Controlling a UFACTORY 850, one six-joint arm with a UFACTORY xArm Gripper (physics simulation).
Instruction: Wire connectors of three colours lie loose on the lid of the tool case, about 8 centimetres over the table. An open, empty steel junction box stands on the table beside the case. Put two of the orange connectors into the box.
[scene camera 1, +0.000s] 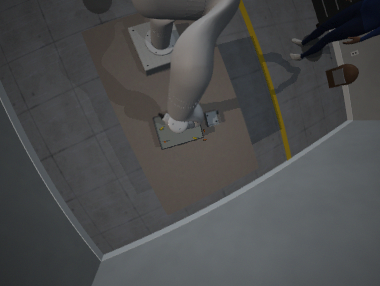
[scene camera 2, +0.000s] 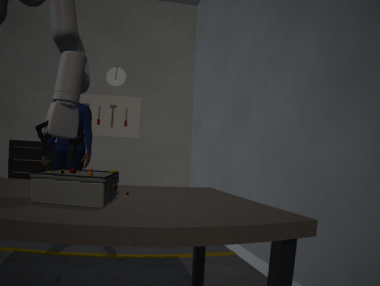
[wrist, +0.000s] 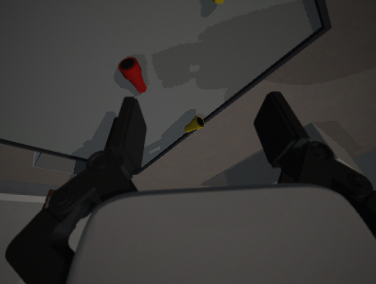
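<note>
An orange connector (scene camera 1: 165, 141) (scene camera 2: 91, 172) is on the tool case's lid (scene camera 1: 175, 139) (scene camera 2: 54, 174) (wrist: 175, 30), upright in scene camera 2. Another orange connector (scene camera 1: 205, 139) (scene camera 2: 127, 193) lies on the table beside the case. A red connector (scene camera 2: 73, 171) (wrist: 132, 74) and a yellow connector (wrist: 194, 124), at the lid's edge, are on the lid. The steel junction box (scene camera 1: 212, 118) (wrist: 60, 162) stands beside the case; its inside is too small and dark to read. My gripper (scene camera 2: 60, 151) (wrist: 201, 110) is open and empty above the lid, its fingers either side of the yellow connector in the wrist view.
Yellow connectors (scene camera 1: 161, 128) (scene camera 1: 195, 138) (scene camera 2: 113, 171) lie elsewhere on the lid. The arm hides part of the lid in scene camera 1. The robot's base plate (scene camera 1: 142, 49) stands on the table (scene camera 1: 200, 175) (scene camera 2: 200, 210) behind the case. A person (scene camera 2: 86, 125) stands beyond the table.
</note>
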